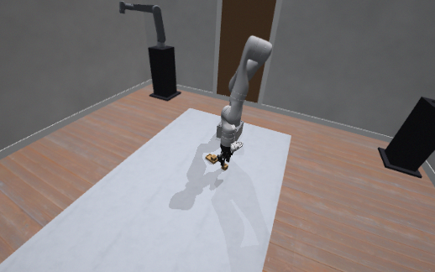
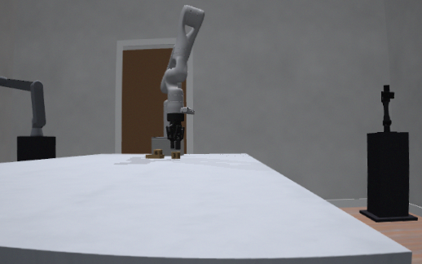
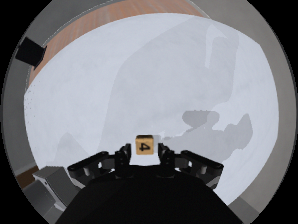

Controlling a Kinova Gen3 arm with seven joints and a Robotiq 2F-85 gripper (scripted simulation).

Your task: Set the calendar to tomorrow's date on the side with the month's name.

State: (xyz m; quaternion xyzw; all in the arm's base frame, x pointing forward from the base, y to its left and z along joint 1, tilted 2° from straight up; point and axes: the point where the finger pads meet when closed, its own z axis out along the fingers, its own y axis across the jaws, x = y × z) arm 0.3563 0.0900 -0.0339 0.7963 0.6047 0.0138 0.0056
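The wooden digit cube is 4 cm below my hand. Round my hand: wooden calendar tray: 3 cm behind, 10 cm to the right, 5 cm below.
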